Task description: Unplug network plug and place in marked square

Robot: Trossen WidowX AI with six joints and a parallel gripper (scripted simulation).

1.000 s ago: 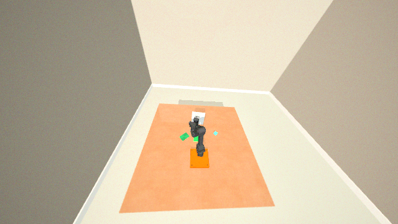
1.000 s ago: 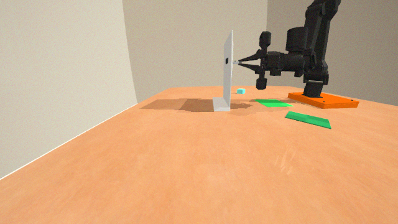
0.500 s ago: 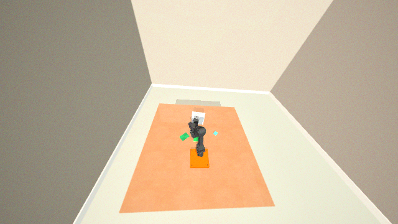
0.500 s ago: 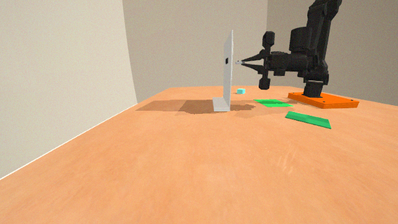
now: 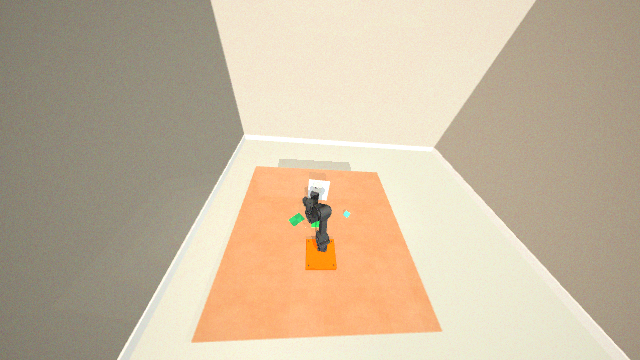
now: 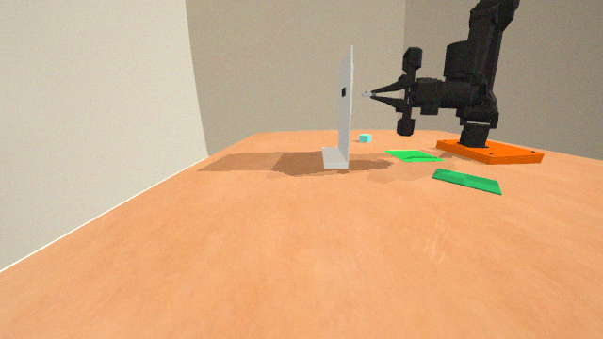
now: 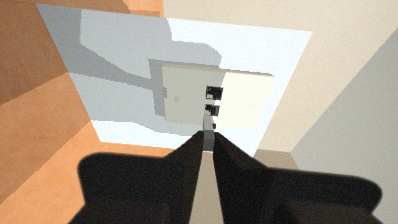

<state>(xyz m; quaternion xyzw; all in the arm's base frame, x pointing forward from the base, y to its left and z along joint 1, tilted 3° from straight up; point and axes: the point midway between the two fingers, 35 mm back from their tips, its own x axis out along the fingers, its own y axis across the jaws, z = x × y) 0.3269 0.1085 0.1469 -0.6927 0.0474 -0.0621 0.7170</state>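
Now: the upright panel 7 cm ahead of my gripper tip, 1 cm to the left of it and 5 cm below it. The rest, counted from my gripper tip: thin tab 1 cm ahead; cyan block 4 cm behind, 27 cm to the right, 15 cm below; grey plug 1 cm ahead.
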